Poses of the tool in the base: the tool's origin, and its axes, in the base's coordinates. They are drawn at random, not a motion.
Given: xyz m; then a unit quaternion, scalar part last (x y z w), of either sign.
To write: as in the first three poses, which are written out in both.
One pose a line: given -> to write
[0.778 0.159 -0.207 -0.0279 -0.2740 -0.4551 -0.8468] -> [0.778 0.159 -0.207 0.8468 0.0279 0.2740 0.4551]
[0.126 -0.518 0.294 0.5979 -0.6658 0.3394 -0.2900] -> [0.126 -0.518 0.294 0.2900 -0.5979 0.6658 -0.3394]
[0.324 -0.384 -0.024 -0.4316 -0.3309 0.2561 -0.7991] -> [0.324 -0.384 -0.024 0.7991 0.4316 0.3309 -0.2561]
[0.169 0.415 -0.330 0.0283 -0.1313 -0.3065 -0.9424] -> [0.169 0.415 -0.330 0.9424 -0.0283 0.1313 0.3065]
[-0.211 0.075 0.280 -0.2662 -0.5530 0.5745 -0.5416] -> [-0.211 0.075 0.280 0.5416 0.2662 0.5530 -0.5745]
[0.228 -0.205 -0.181 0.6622 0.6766 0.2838 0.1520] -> [0.228 -0.205 -0.181 0.1520 0.6622 0.6766 0.2838]
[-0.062 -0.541 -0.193 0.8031 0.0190 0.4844 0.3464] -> [-0.062 -0.541 -0.193 0.3464 0.8031 0.0190 0.4844]
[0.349 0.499 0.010 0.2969 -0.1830 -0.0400 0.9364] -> [0.349 0.499 0.010 0.9364 0.2969 -0.1830 -0.0400]
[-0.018 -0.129 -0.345 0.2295 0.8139 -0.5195 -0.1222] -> [-0.018 -0.129 -0.345 0.1222 -0.2295 -0.8139 0.5195]
